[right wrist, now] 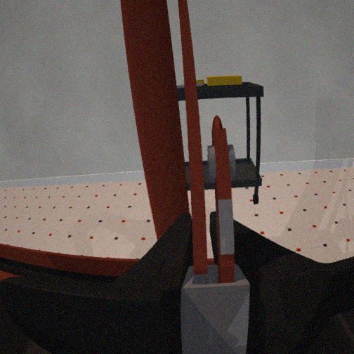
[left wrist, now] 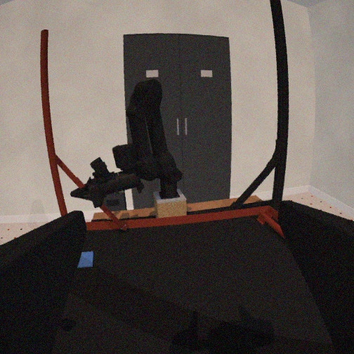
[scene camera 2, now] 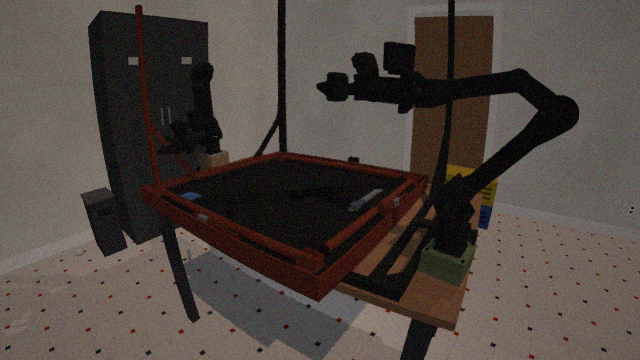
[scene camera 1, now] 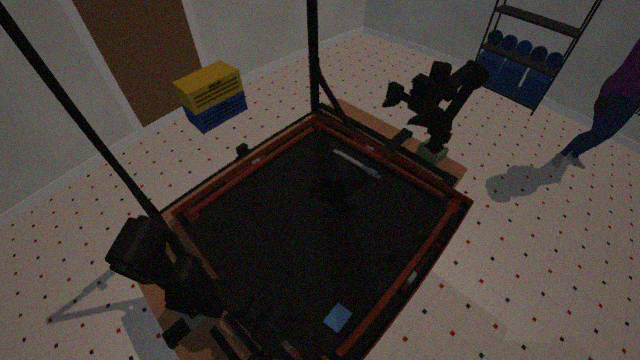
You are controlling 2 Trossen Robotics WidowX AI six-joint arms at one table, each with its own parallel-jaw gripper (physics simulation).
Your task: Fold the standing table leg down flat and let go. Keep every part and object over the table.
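Seen in the pictures: left gripper, fingertip midpoint: [scene camera 1: 395, 113]; right gripper, fingertip midpoint: [scene camera 2: 158, 152]; left arm's base, link origin: [scene camera 2: 450, 247] [scene camera 1: 433, 147]; right arm's base, link origin: [scene camera 2: 213, 152] [scene camera 1: 195, 301].
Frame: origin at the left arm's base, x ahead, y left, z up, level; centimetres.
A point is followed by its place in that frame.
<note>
The standing red table leg [scene camera 2: 142, 75] @[x 83.1, y 34.3, z 39.8 cm] [left wrist: 46, 100] [right wrist: 150, 100] rises upright from the left corner of the upturned table [scene camera 2: 327, 284] @[x 13.6, y 24.7, z -0.9 cm] [left wrist: 175, 220] in scene camera 2. Its slanted red brace [right wrist: 196, 150] runs beside it, with a grey block [right wrist: 215, 315] low in the right wrist view. My right gripper [right wrist: 199, 221] [left wrist: 70, 193] [scene camera 2: 162, 149] @[x 86.4, y 30.7, z 13.4 cm] is shut on the brace, its fingertips on either side of the bar. My left gripper [scene camera 2: 320, 87] @[x 35.1, y 0.1, z 32.0 cm] [left wrist: 183, 217] is open and empty, high above the opposite side of the table.
A blue square [scene camera 1: 337, 317] @[x 73.8, y 24.9, z -0.5 cm] [scene camera 2: 191, 196] @[x 72.4, y 25.1, z -0.5 cm] [left wrist: 86, 259] and a grey rod-like object [scene camera 1: 357, 163] @[x 32.2, y -13.5, z -0.7 cm] [scene camera 2: 366, 200] @[x 31.2, y -12.8, z -1.3 cm] lie on the table's dark underside. Black posts [scene camera 1: 312, 50] @[x 22.0, y -55.4, z 27.7 cm] [scene camera 2: 282, 75] @[x 105.3, y -42.5, z 40.0 cm] [left wrist: 282, 100] stand at other corners. Red bars lie along the frame.
</note>
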